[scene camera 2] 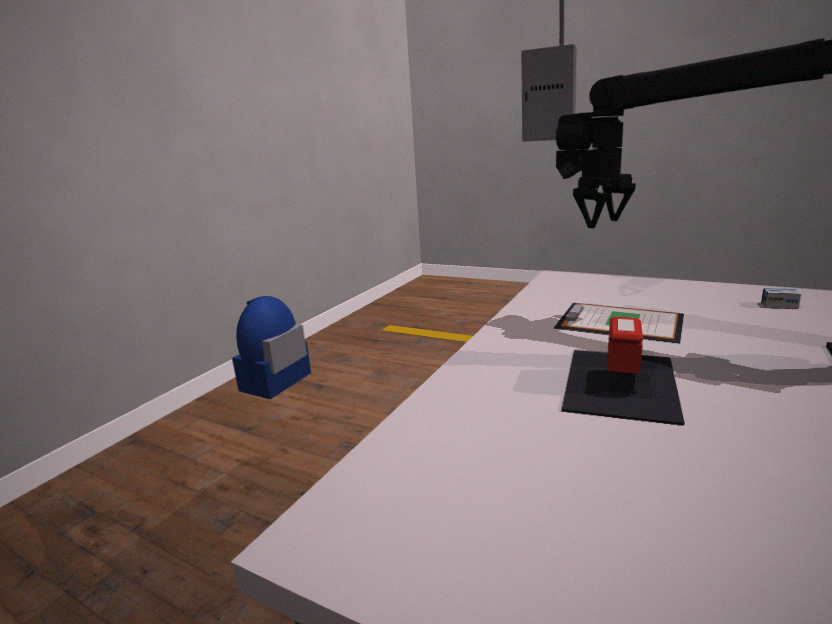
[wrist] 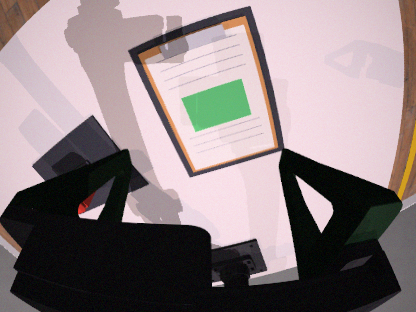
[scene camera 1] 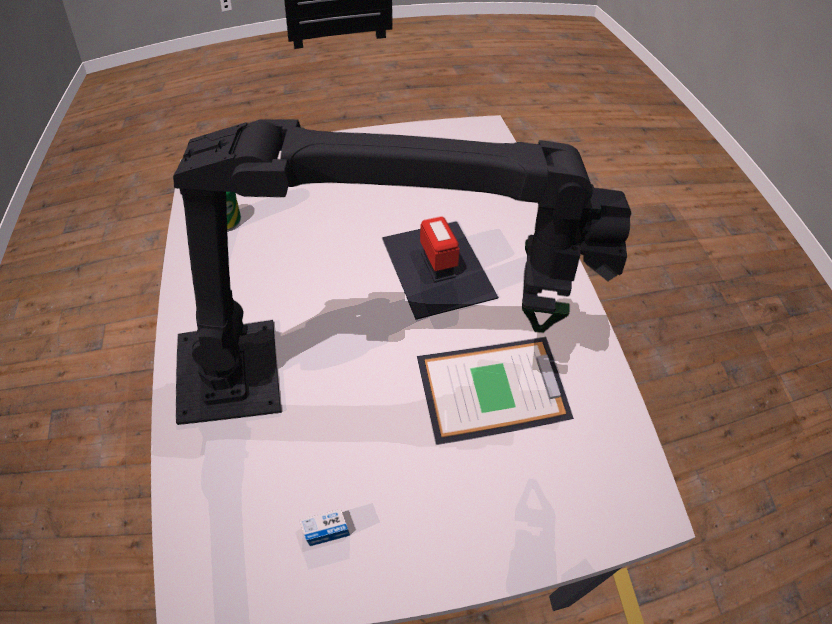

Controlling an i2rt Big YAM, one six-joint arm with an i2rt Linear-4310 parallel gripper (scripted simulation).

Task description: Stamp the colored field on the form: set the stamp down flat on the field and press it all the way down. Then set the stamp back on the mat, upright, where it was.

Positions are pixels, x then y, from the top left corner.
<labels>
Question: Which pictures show my gripper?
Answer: Scene camera 2, the wrist view and scene camera 1: all of them.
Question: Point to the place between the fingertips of my gripper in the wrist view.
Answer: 205, 157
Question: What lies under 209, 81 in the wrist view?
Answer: A clipboard.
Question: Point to a clipboard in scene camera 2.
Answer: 662, 326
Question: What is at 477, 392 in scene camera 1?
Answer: A clipboard.
</labels>
